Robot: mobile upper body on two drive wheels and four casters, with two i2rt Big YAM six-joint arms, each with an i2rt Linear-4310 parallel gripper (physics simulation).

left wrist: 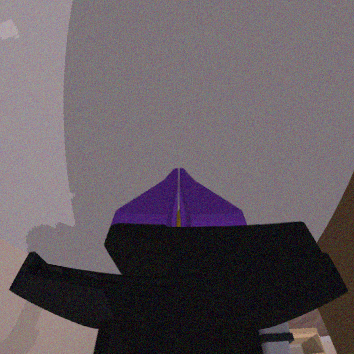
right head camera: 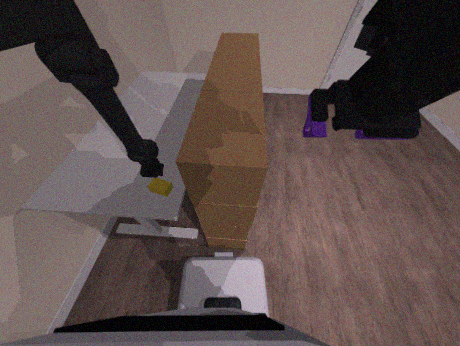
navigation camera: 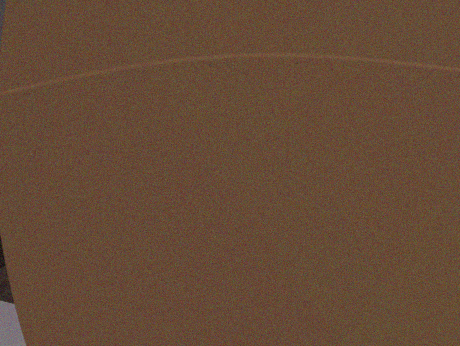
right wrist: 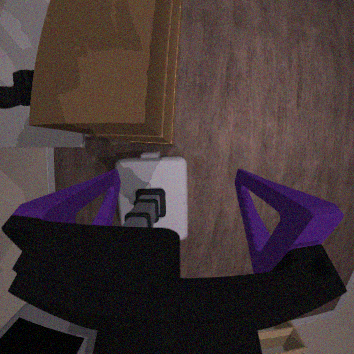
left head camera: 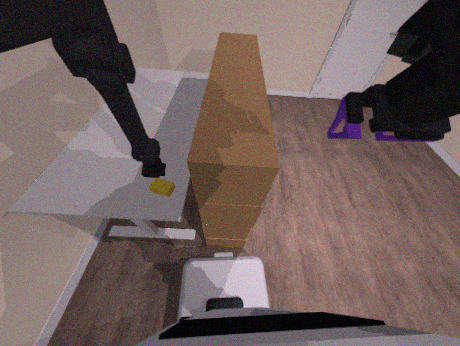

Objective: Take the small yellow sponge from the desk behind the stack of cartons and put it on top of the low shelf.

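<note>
The small yellow sponge lies on the grey desk, left of the tall stack of brown cartons; it also shows in the right head view. My left gripper is low over the desk just behind the sponge, and the sponge lies outside its fingers. In the left wrist view its purple fingers are shut together on nothing, with only a yellow sliver at their base. My right gripper is open and empty, high over the wooden floor at the right.
The carton stack stands on the floor between the desk and the open wooden floor. My white base is close in front of it. A white door is at the back right.
</note>
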